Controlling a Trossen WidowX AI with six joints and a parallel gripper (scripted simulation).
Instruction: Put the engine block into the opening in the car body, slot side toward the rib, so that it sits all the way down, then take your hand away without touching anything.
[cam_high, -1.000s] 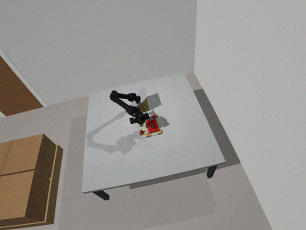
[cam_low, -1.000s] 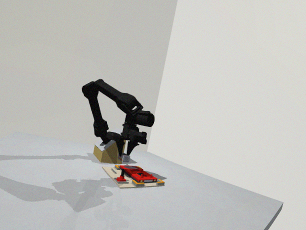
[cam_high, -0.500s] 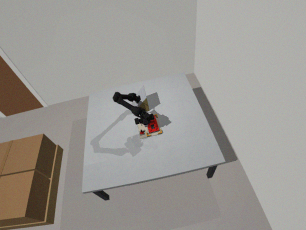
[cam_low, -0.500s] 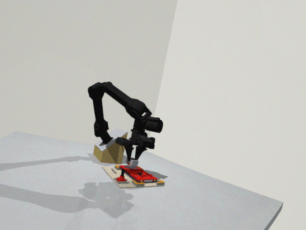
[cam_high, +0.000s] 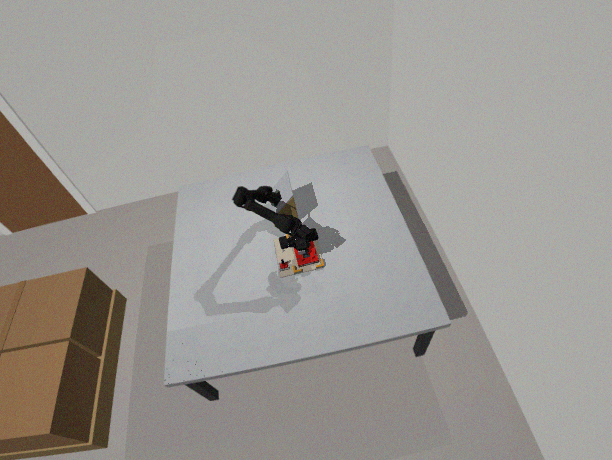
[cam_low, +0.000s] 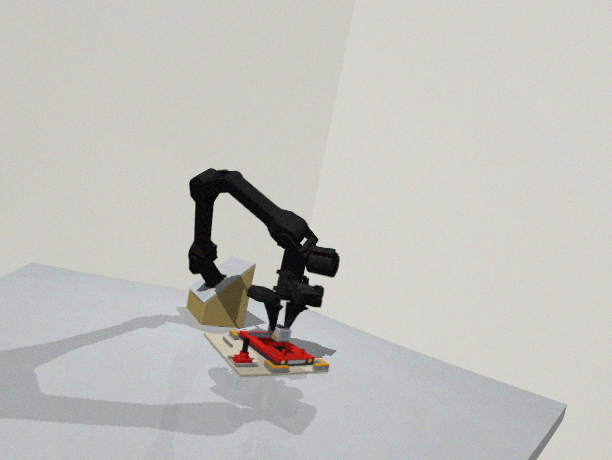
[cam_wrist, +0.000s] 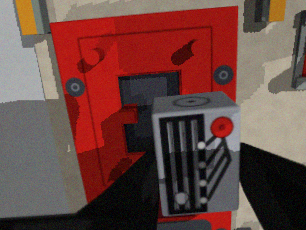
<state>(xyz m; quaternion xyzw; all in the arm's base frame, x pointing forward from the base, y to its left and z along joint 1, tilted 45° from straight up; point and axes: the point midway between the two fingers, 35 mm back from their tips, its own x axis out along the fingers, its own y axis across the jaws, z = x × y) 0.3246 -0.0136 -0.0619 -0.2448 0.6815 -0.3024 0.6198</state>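
The black post lies 30 mm ahead of my gripper tip, 110 mm to the right of it and 40 mm below it. Round my gripper tip: grey engine block 10 mm below.
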